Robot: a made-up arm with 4 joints.
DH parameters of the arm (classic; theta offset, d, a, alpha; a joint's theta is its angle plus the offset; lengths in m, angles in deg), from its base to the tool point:
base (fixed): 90 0.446 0.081 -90
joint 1: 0 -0.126 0.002 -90
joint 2: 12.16 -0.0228 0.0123 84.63
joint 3: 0 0.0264 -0.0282 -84.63
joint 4: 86.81 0 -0.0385 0
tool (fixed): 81.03 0.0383 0 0
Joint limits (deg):
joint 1: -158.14..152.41
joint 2: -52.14..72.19
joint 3: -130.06..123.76
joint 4: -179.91..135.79
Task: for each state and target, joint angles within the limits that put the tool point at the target. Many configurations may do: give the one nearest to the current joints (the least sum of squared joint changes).
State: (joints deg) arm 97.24 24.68 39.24 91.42
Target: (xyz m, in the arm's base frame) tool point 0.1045 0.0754 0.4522
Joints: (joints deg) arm 101.88 16.86 57.91 111.18
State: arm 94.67 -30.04 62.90 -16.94
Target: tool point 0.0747 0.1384 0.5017
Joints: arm 80.94 -33.37 86.28 -33.05
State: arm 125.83 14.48 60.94 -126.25
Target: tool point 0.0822 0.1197 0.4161
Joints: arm 152.41 49.69 58.39 -141.15
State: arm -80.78 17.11 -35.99 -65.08
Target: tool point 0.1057 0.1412 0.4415
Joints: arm -63.87 23.52 -54.78 -78.26
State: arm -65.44 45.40 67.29 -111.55
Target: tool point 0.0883 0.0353 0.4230
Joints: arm -72.01 30.23 49.23 -136.05
